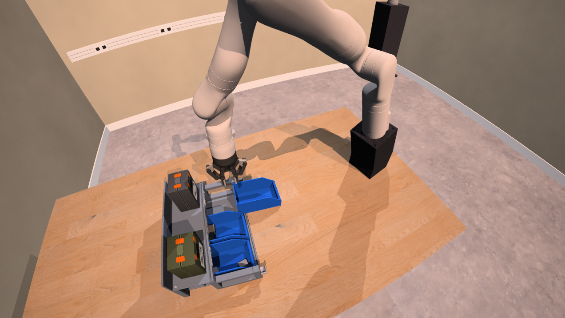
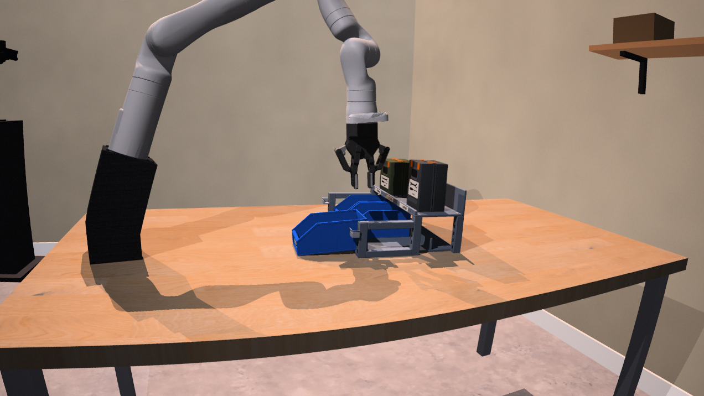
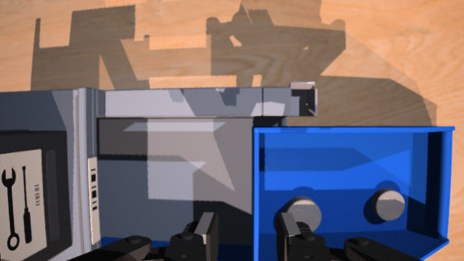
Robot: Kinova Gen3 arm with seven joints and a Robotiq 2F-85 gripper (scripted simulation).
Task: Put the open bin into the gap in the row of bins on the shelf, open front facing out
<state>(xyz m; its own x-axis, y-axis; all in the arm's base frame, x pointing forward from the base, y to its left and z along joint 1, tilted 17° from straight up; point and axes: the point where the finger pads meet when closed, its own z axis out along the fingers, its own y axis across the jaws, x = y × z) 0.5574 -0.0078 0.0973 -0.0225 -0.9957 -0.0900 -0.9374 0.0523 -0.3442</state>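
Right now my hand is 120 mm past the grey round part, 20 mm to the right of it and 160 mm above it. Also, from my hand: grey shelf 100 mm ahead, 110 mm to the left, 100 mm below; then black case 170 mm ahead, 10 mm to the right, 10 mm below; then green case 180 mm ahead, 220 mm to the left, 20 mm below.
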